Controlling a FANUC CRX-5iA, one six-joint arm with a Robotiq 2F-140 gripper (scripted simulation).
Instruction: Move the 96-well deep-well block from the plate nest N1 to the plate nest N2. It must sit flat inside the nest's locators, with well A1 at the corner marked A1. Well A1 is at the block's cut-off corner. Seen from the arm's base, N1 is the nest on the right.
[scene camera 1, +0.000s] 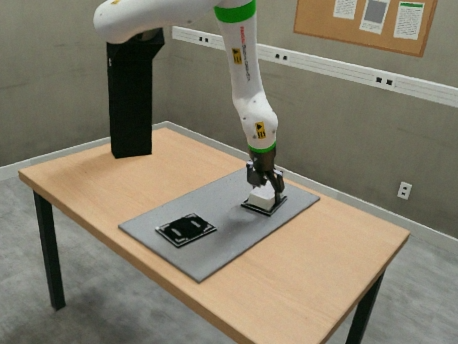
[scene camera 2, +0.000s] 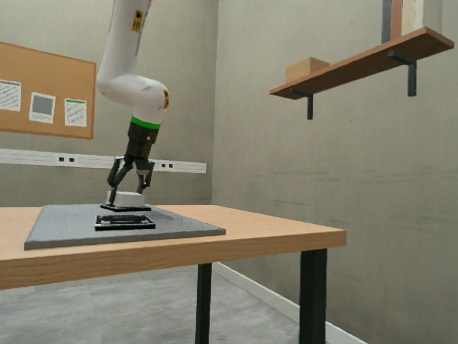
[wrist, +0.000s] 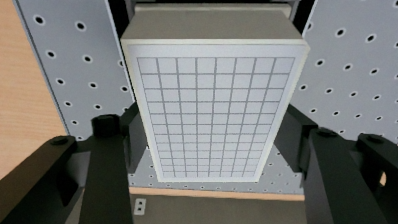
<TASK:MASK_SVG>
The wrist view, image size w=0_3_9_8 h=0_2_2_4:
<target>my gripper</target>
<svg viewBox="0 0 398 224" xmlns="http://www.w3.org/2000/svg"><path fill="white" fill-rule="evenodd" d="M289 103L273 143L294 173L302 173L299 188L302 188L303 185L307 224L398 224L398 145L377 134L359 134L357 141L345 139L332 129L320 127ZM137 100L121 117L117 114L104 114L92 118L93 134L86 140L76 141L75 136L59 135L47 140L0 180L0 224L65 224L83 190L78 224L134 224L128 174L135 173L148 145Z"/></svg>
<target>96-well deep-well block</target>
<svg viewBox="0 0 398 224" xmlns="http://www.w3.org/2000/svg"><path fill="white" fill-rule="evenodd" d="M136 4L135 15L121 38L121 44L158 181L258 182L310 51L310 47L289 20L292 7L289 4Z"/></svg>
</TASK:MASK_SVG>
